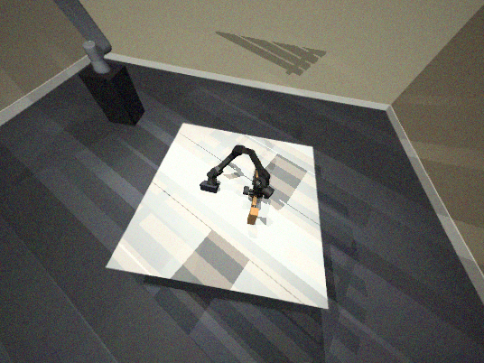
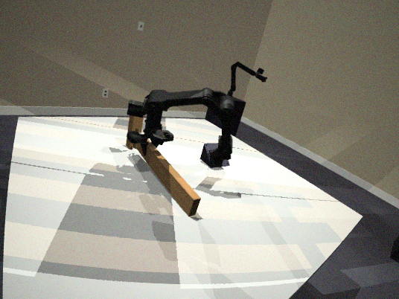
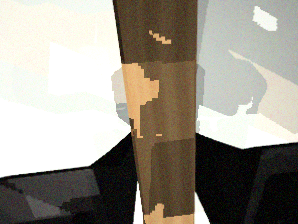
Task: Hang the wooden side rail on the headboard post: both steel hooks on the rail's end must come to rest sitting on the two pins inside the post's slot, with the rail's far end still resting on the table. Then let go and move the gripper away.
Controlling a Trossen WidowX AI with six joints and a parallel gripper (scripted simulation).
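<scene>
Now: gripper tip 170 mm to the left of the headboard post, 40 mm below it and 10 mm past it.
</scene>
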